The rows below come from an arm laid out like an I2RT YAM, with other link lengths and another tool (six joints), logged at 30 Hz.
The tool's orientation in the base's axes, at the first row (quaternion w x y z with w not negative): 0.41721 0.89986 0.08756 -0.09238
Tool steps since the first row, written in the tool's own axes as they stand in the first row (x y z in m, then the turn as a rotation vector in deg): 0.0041 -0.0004 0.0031 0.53 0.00 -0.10; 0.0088 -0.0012 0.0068 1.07 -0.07 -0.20; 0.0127 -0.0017 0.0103 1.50 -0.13 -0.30; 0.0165 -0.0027 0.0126 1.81 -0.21 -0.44; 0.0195 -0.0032 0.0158 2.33 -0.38 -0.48; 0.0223 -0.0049 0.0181 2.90 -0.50 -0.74; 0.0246 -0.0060 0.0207 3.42 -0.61 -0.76; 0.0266 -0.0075 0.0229 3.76 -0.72 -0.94; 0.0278 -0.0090 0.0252 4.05 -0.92 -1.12; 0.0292 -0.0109 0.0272 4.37 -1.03 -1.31; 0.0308 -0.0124 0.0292 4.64 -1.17 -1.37; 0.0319 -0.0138 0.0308 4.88 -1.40 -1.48
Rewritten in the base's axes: 0.0036 -0.0018 -0.0032 0.52 0.12 -0.06; 0.0076 -0.0037 -0.0073 1.04 0.28 -0.18; 0.0109 -0.0058 -0.0108 1.45 0.43 -0.26; 0.0142 -0.0066 -0.0139 1.74 0.62 -0.31; 0.0166 -0.0085 -0.0170 2.21 0.80 -0.53; 0.0187 -0.0090 -0.0204 2.76 1.12 -0.59; 0.0205 -0.0101 -0.0234 3.24 1.25 -0.78; 0.0218 -0.0106 -0.0264 3.56 1.48 -0.83; 0.0224 -0.0114 -0.0293 3.81 1.77 -0.93; 0.0232 -0.0116 -0.0323 4.11 2.01 -0.97; 0.0242 -0.0120 -0.0350 4.34 2.17 -1.10; 0.0248 -0.0123 -0.0373 4.53 2.42 -1.26
